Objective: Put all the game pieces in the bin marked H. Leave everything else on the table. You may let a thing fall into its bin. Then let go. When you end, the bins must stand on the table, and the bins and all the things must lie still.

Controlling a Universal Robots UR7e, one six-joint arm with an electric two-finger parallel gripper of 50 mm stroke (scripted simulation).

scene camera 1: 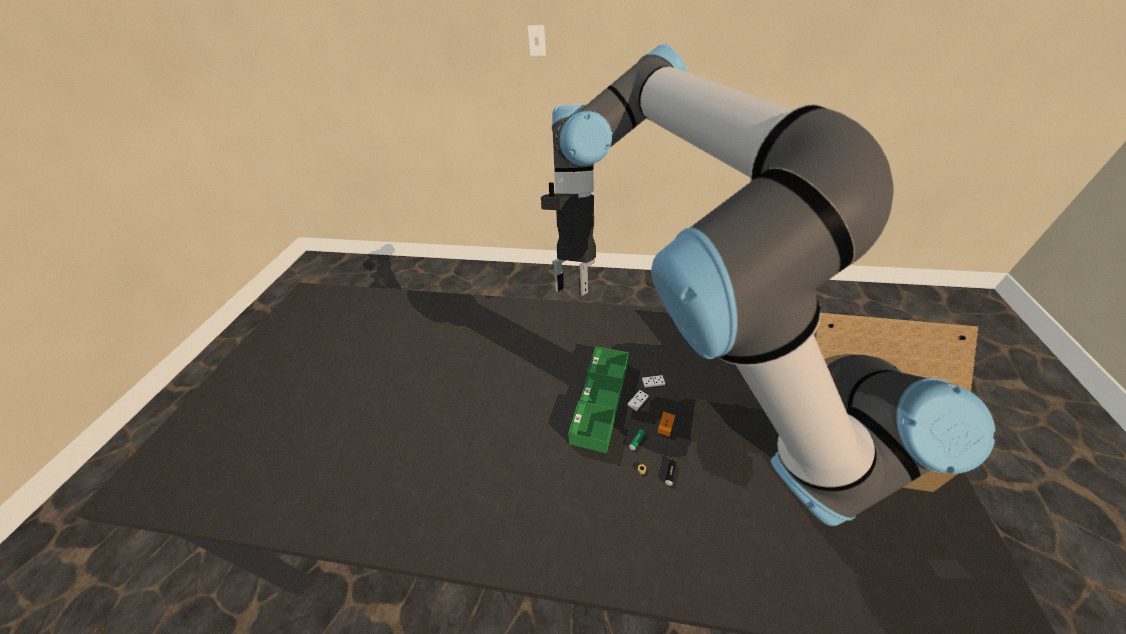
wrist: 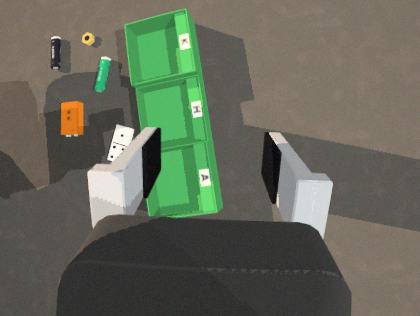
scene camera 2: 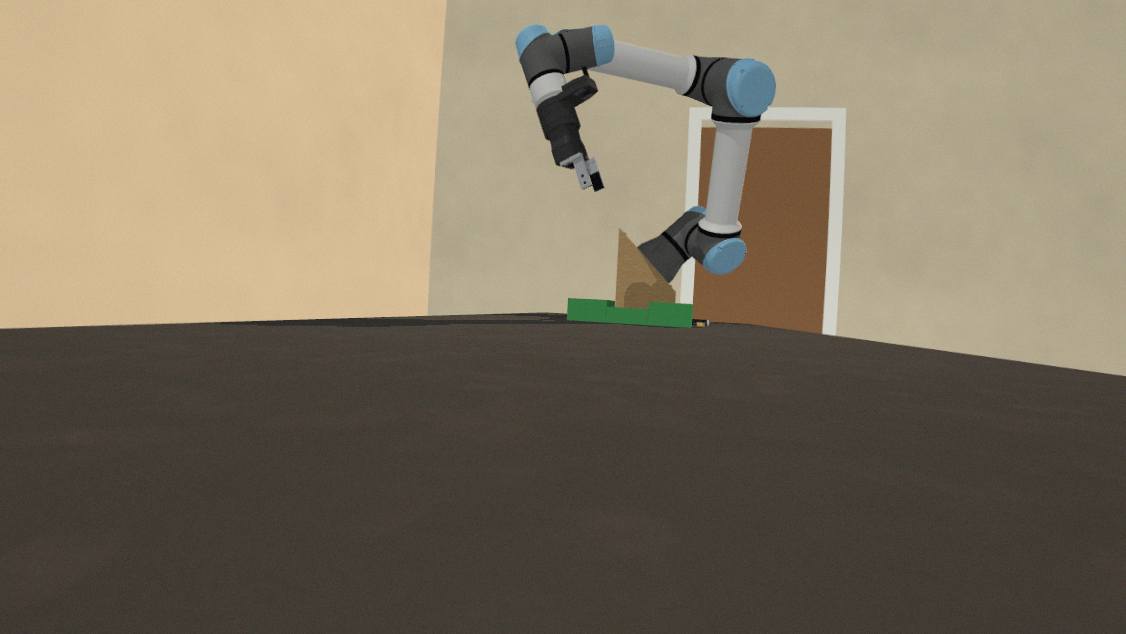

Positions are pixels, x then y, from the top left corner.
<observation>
My gripper shows in scene camera 1 (571, 291), in the wrist view and in scene camera 2. A green bin shows in scene camera 1, in the wrist view and in scene camera 2 (592, 310). One and the same spot on the green bin: (wrist: 188, 184) is (scene camera 1: 607, 370). One and the same spot on my gripper: (scene camera 2: 578, 161) is (wrist: 287, 192).
</observation>
